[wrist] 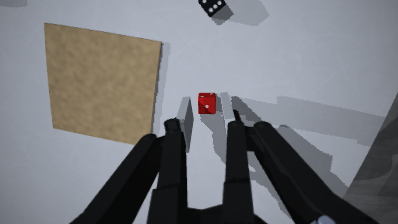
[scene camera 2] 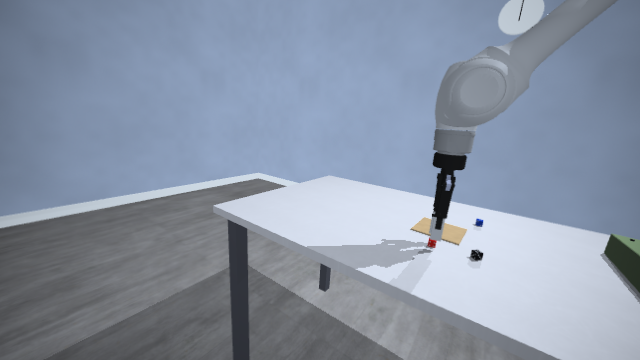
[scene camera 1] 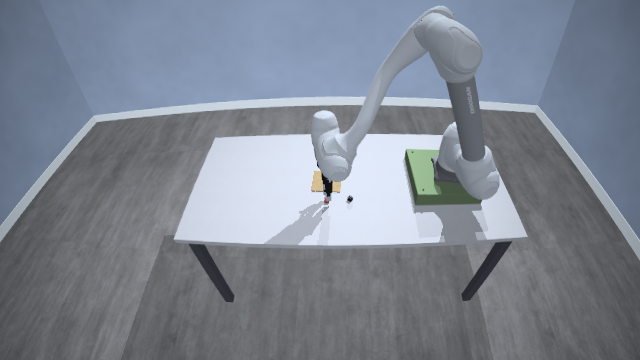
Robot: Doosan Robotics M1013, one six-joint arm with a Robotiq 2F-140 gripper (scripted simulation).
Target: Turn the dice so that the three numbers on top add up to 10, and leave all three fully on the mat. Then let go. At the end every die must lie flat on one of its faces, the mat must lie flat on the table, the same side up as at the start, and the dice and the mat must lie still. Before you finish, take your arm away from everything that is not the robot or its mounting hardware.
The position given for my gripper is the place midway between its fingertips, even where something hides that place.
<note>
In view: my gripper (scene camera 2: 434, 236) and a tan mat (wrist: 101, 84).
My gripper shows as well in the wrist view (wrist: 206, 106).
</note>
